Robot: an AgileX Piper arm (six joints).
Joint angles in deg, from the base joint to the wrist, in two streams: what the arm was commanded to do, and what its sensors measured. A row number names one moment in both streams.
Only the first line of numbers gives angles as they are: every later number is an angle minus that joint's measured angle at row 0.
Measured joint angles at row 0:
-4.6, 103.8, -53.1, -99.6, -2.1, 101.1
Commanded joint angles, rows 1 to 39:
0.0, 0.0, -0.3, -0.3, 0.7, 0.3
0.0, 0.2, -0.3, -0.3, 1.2, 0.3
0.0, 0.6, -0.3, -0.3, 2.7, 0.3
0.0, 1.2, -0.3, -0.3, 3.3, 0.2
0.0, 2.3, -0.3, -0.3, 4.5, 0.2
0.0, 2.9, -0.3, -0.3, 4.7, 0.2
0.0, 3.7, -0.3, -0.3, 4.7, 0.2
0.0, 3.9, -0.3, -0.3, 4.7, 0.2
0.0, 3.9, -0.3, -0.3, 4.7, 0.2
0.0, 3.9, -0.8, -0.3, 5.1, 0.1
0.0, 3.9, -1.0, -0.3, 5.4, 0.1
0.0, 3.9, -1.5, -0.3, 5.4, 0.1
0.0, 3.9, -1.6, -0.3, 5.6, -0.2
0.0, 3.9, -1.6, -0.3, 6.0, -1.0
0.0, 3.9, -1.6, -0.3, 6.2, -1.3
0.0, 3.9, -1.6, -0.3, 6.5, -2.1
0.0, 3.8, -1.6, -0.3, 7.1, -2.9
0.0, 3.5, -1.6, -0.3, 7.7, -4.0
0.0, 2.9, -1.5, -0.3, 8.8, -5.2
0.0, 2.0, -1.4, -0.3, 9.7, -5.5
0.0, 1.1, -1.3, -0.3, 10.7, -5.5
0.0, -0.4, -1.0, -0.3, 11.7, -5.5
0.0, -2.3, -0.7, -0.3, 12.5, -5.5
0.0, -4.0, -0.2, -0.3, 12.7, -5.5
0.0, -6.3, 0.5, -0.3, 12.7, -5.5
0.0, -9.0, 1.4, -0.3, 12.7, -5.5
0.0, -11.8, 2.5, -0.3, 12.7, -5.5
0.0, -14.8, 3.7, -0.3, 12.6, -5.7
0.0, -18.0, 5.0, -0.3, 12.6, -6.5
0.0, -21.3, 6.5, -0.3, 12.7, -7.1
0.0, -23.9, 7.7, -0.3, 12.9, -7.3
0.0, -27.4, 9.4, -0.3, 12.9, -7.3
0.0, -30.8, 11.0, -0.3, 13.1, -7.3
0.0, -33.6, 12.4, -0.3, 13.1, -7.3
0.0, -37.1, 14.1, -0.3, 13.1, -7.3
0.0, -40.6, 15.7, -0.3, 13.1, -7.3
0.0, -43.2, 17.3, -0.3, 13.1, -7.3
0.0, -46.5, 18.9, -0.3, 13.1, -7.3
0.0, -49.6, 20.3, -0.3, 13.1, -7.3
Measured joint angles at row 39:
0.0, -39.6, 14.9, -0.3, 12.6, -6.6
